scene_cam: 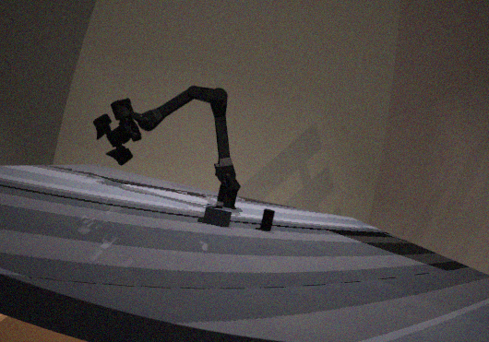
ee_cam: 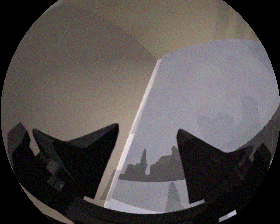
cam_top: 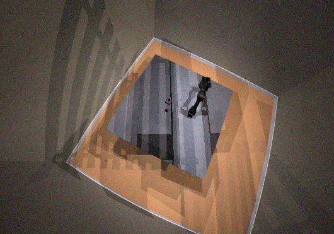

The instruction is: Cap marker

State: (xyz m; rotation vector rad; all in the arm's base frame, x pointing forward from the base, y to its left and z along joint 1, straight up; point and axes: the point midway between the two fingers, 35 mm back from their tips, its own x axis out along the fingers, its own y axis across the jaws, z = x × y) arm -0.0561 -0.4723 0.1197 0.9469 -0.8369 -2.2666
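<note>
Right now the cap is 37 cm ahead of my gripper tip, 60 cm to the left of it and 8 cm below it. Round my gripper tip: dark holder block (40 cm ahead, 47 cm to the left, 9 cm below).
</note>
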